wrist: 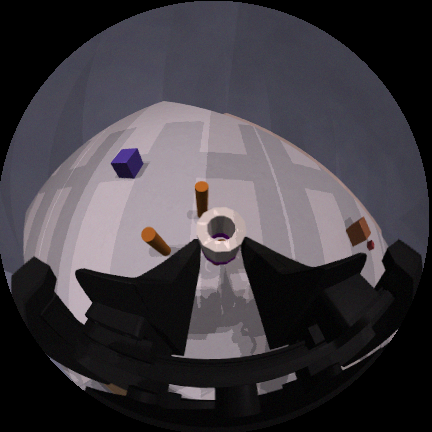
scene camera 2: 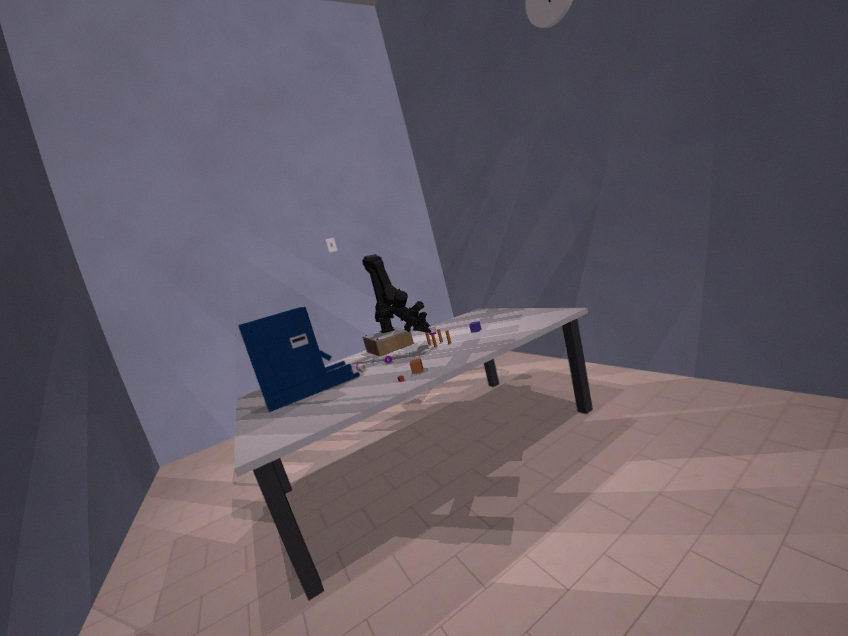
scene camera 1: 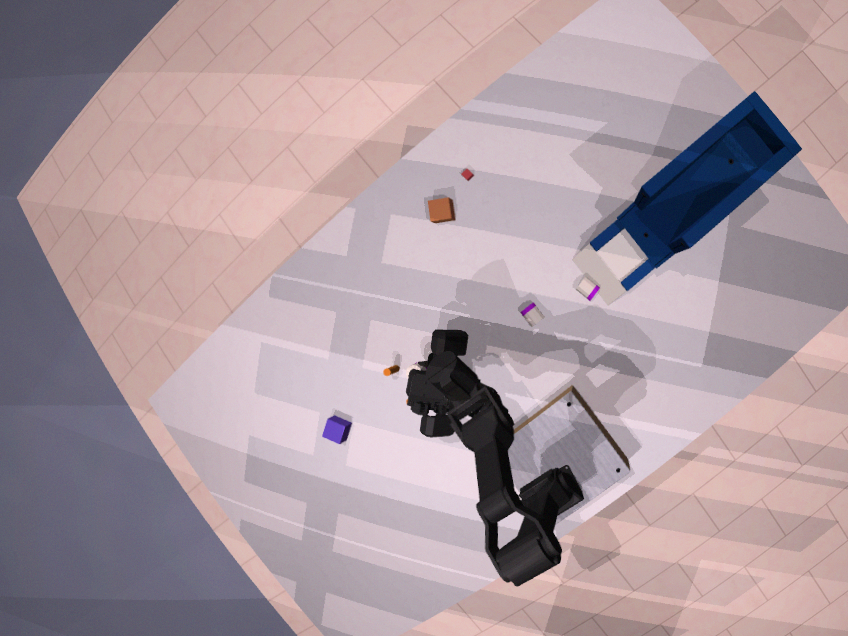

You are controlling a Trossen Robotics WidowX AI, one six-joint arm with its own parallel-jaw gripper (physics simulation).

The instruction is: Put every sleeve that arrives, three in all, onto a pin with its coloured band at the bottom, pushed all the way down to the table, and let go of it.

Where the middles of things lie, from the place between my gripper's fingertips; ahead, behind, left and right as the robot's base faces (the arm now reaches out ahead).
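Purple cube (wrist: pixel 127 162): 230 mm to the left of my hand, 20 mm behind it, 50 mm below it.
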